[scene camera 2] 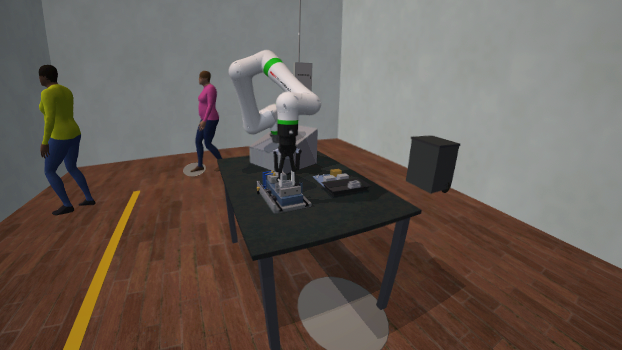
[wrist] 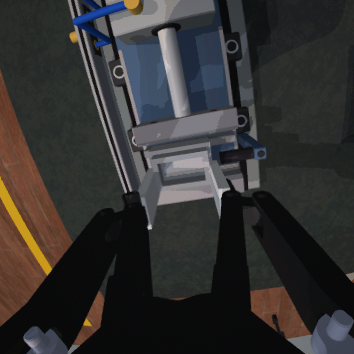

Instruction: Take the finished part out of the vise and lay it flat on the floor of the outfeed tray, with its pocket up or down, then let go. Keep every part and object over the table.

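Frame: origin at the arm's base, x ahead, y left, z up, level; metres.
Seen in the pictures: gripper, fingertip midpoint: [scene camera 2: 286, 185] [wrist: 183, 176].
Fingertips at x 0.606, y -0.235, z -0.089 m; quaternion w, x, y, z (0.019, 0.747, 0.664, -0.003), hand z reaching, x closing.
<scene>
Pixels of each thing's top centre, then the offset from my fingertips to it. "*": a spot on its surface instead. Level surfaces: height alone.
- finished part at its top centre: [wrist: 181, 171] [scene camera 2: 285, 181] dx -0.011, dy +0.001, dz +0.014 m
- vise at its top centre: [wrist: 171, 93] [scene camera 2: 281, 179] dx -0.079, dy +0.009, dz -0.002 m
- light grey part at its top centre: [scene camera 2: 354, 181] dx +0.005, dy +0.409, dz -0.054 m
- pale blue tray at a spot on its surface: [scene camera 2: 319, 178] * dx -0.210, dy +0.310, dz -0.093 m
- orange block at its top centre: [scene camera 2: 336, 170] dx -0.209, dy +0.429, dz -0.057 m
- table at its surface level: dz -0.101 m
The finished part [wrist: 184, 172], a light grey block with its rectangular pocket facing up, sits at the front end of the vise [scene camera 2: 290, 199] [wrist: 187, 127], between its jaws. My gripper [scene camera 2: 287, 179] [wrist: 183, 176] points down over the vise and is shut on the part, with one pale finger pad against its left side and one against its right side in the wrist view. In the scene view the fingers and jaws largely hide the part. The dark outfeed tray [scene camera 2: 334, 187] lies right of the vise, with a light grey part [scene camera 2: 354, 184] at its right end.
A pale blue tray [scene camera 2: 319, 178] with light grey blocks [scene camera 2: 342, 176] lies behind the outfeed tray, with an orange block [scene camera 2: 336, 171] beyond. Blue hoses [wrist: 100, 14] rise at the vise's rear left. Two people [scene camera 2: 60, 112] [scene camera 2: 209, 102] stand left of the table [scene camera 2: 330, 225].
</scene>
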